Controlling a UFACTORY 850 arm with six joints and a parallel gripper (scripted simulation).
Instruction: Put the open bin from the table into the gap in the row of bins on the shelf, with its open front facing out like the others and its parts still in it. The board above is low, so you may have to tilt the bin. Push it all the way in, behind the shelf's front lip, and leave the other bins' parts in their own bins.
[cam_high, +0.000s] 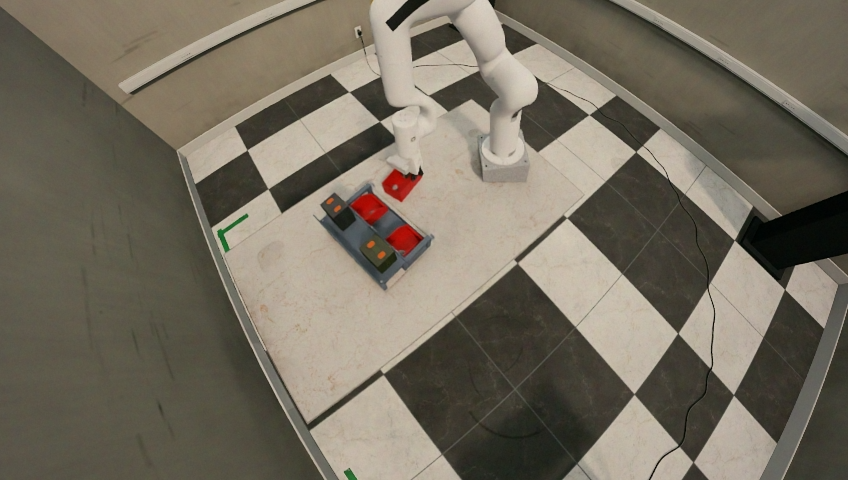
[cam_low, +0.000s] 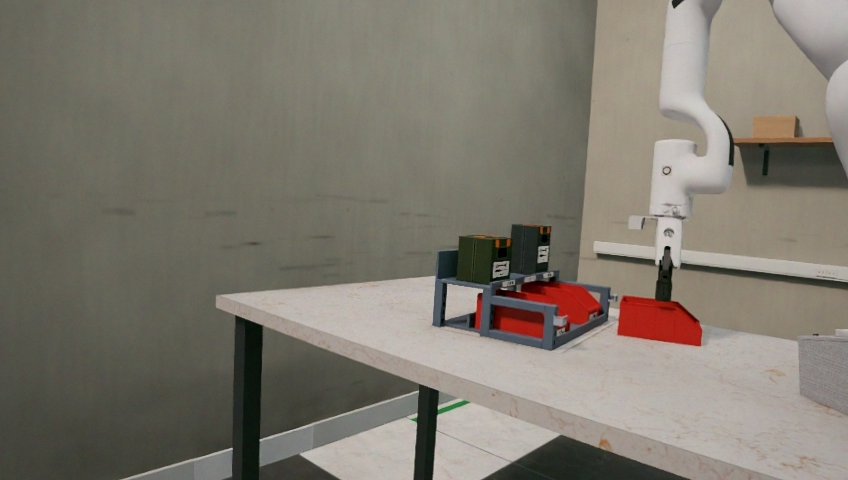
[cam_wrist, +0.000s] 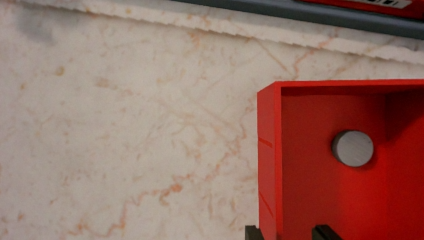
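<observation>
Right now my hand is 7 cm above the red open bin, 5 cm to the left of it and 2 cm short of it. The rest, counted from my hand: grey-blue shelf (26 cm ahead, 10 cm to the left, 4 cm below); large grey disc (9 cm below, 8 cm to the right, 2 cm behind); dark grey box (34 cm ahead, 5 cm above).
</observation>
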